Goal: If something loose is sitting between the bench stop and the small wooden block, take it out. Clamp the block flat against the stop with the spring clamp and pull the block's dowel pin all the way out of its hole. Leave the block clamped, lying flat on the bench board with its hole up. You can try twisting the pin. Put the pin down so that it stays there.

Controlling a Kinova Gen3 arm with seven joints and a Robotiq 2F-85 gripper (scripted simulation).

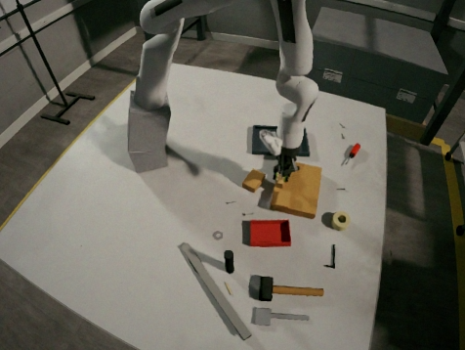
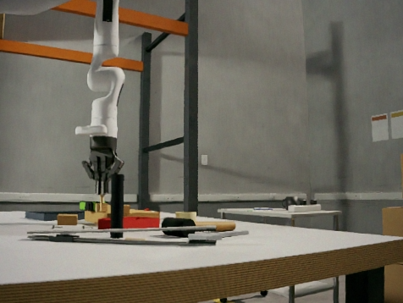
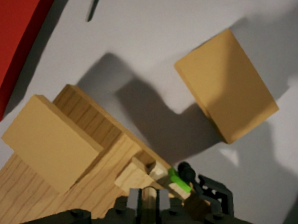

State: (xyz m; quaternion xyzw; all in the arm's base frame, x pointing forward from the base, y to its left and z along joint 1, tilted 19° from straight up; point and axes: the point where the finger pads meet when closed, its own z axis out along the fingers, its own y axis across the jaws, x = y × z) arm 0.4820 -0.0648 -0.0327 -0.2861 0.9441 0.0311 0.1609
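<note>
Right now my hand is 2 cm above the dowel pin. Also, from my hand: pale wooden block: 5 cm below; then wooden bench board: 7 cm below, 6 cm ahead; then tan wooden block: 9 cm behind, 8 cm below, 1 cm to the left.
</note>
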